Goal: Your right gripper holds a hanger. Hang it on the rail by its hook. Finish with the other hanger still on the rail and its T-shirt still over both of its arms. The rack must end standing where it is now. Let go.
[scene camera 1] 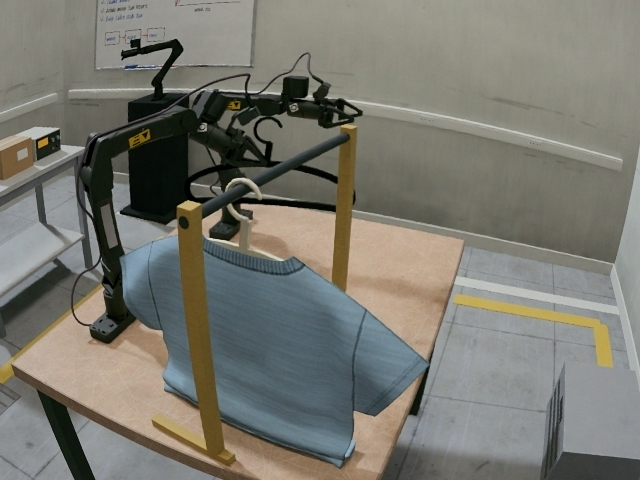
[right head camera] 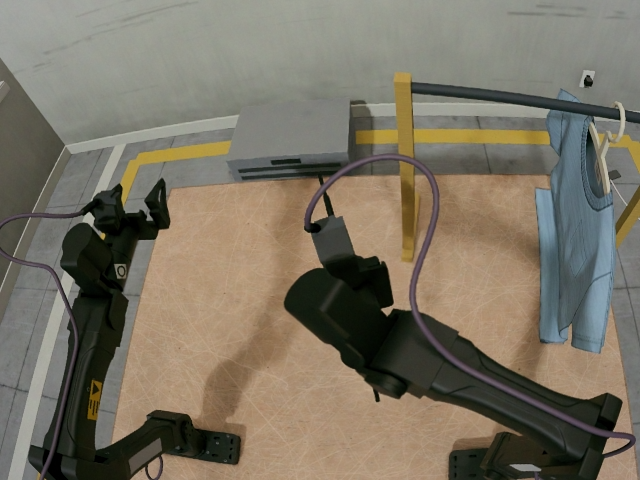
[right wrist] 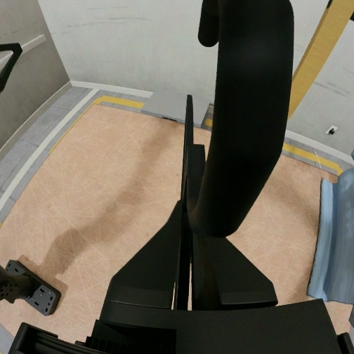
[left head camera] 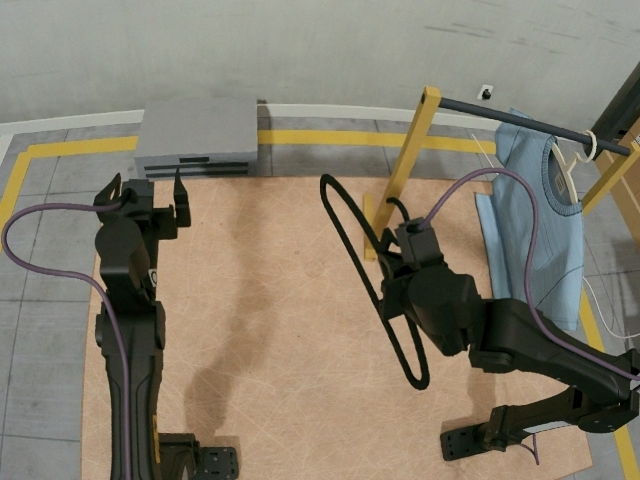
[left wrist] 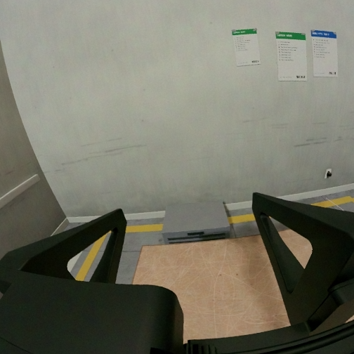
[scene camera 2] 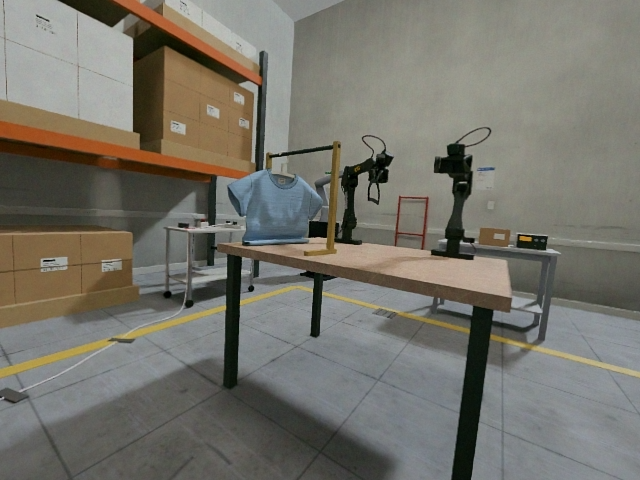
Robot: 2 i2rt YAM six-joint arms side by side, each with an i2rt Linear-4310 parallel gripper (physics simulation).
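My right gripper (left head camera: 388,250) (scene camera 1: 265,159) (right wrist: 186,206) is shut on the black hanger (left head camera: 352,253) (scene camera 1: 289,203) (right head camera: 325,196) at its neck. The hanger is in the air on the arms' side of the rack, its hook (right wrist: 250,125) up and apart from the rail (left head camera: 480,112) (right head camera: 480,94) (scene camera 1: 299,161) (scene camera 2: 305,150). The white hanger (left head camera: 571,165) (scene camera 1: 245,235) hangs on the rail near the far post in the head views. It carries the blue T-shirt (left head camera: 542,248) (right head camera: 578,222) (scene camera 1: 268,330) (scene camera 2: 279,206). My left gripper (left head camera: 148,175) (right head camera: 140,184) (left wrist: 185,209) is open and empty.
The rack's yellow post (left head camera: 413,139) (right head camera: 405,155) stands upright near the black hanger. The other post (scene camera 1: 196,310) stands beside the T-shirt. A grey box (left head camera: 199,129) (right head camera: 294,129) lies on the floor beyond the table (left head camera: 299,310) (scene camera 2: 361,263).
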